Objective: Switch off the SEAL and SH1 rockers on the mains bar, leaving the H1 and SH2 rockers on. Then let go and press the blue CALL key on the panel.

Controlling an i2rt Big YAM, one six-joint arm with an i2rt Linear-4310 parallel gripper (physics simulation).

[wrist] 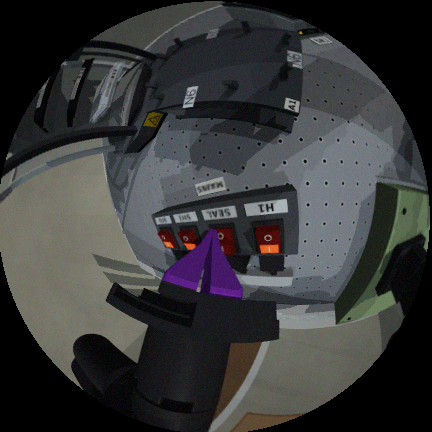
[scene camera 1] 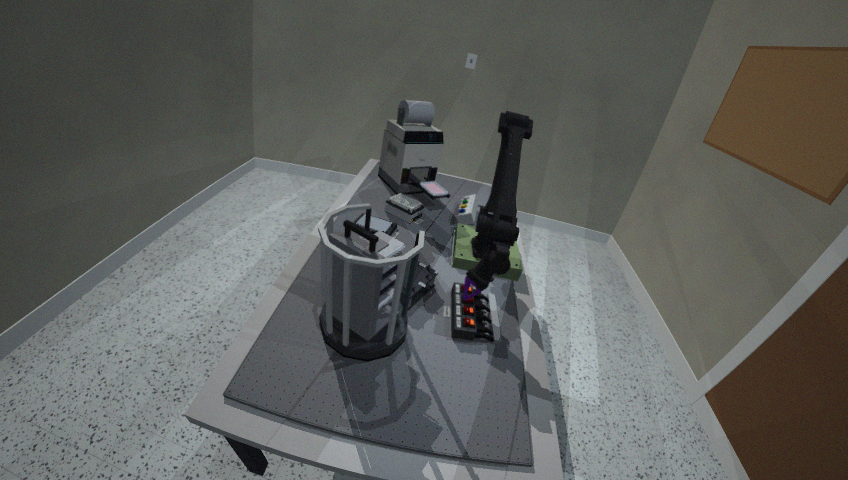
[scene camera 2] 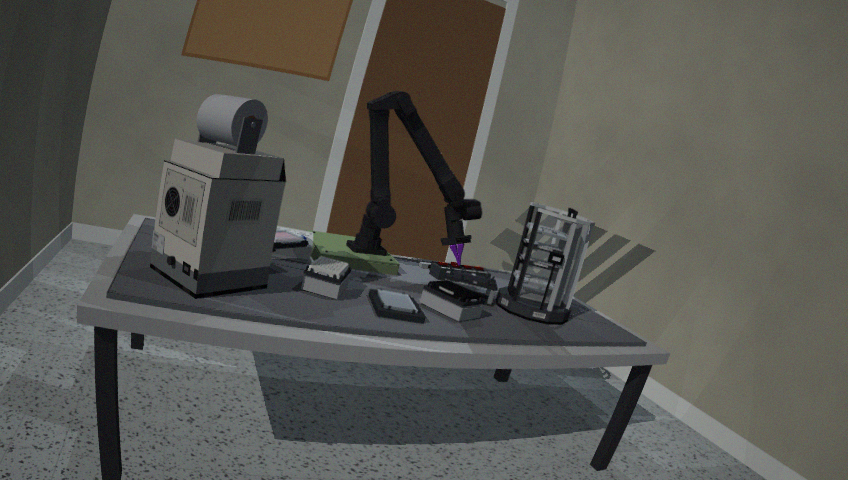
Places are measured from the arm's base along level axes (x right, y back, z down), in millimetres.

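Pixels of known places: gripper, fingertip midpoint: [wrist: 211, 232] [scene camera 1: 464, 299] [scene camera 2: 459, 265]; arm's base, origin of the base link: [scene camera 1: 482, 250] [scene camera 2: 366, 250].
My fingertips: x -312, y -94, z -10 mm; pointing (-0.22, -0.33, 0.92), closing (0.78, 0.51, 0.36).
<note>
For each thing: its top centre in the pictures, then the offset to it from my fingertips. "spot": a spot on its surface instead.
- SEAL rocker, surface spot: [wrist: 228, 239] spot: dx +17, dy +9, dz +0 mm
- H1 rocker, surface spot: [wrist: 268, 234] spot: dx +59, dy +4, dz -3 mm
- SH1 rocker, surface spot: [wrist: 187, 236] spot: dx -36, dy +4, dz -2 mm
- SH2 rocker, surface spot: [wrist: 164, 236] spot: dx -86, dy +4, dz -3 mm
- panel, middle of its top: [scene camera 2: 280, 227] [scene camera 1: 470, 201] dx +634, dy +56, dz -34 mm
- small blue key, middle of its top: [scene camera 1: 462, 209] dx +565, dy +19, dz -25 mm
- round cage rack, middle of its top: [scene camera 1: 372, 221] [scene camera 2: 561, 206] dx -126, dy -293, dz -300 mm
- dark N6 fixture, middle of its top: [wrist: 200, 47] [scene camera 2: 473, 272] [scene camera 1: 410, 271] dx +63, dy -179, dz -26 mm
- white printer-like machine, middle of its top: [scene camera 2: 240, 97] [scene camera 1: 419, 101] dx +895, dy -266, dz -406 mm
The mains bar [scene camera 1: 455, 333] [scene camera 2: 470, 275] [wrist: 293, 227] has four red rockers. In the wrist view the SEAL rocker [wrist: 228, 239] is dark, with no orange lit. The H1 rocker [wrist: 268, 234], SH1 rocker [wrist: 187, 236] and SH2 rocker [wrist: 164, 236] show lit orange ends. My gripper [scene camera 1: 468, 297] [scene camera 2: 458, 262] [wrist: 211, 232] is shut and empty. Its purple tips are at the SEAL rocker and cover its left part; whether they touch it is unclear. The panel [scene camera 1: 471, 209] stands beyond the arm's base, with a small blue key [scene camera 1: 462, 209] on its face.
The green arm base [scene camera 1: 461, 256] [scene camera 2: 380, 263] [wrist: 387, 240] is beside the bar. A round cage rack [scene camera 1: 364, 259] [scene camera 2: 534, 310] stands across from it. A dark N6 fixture [wrist: 225, 75] lies beside the bar. The white printer-like machine [scene camera 1: 395, 151] [scene camera 2: 238, 231] is at the table's other end.
</note>
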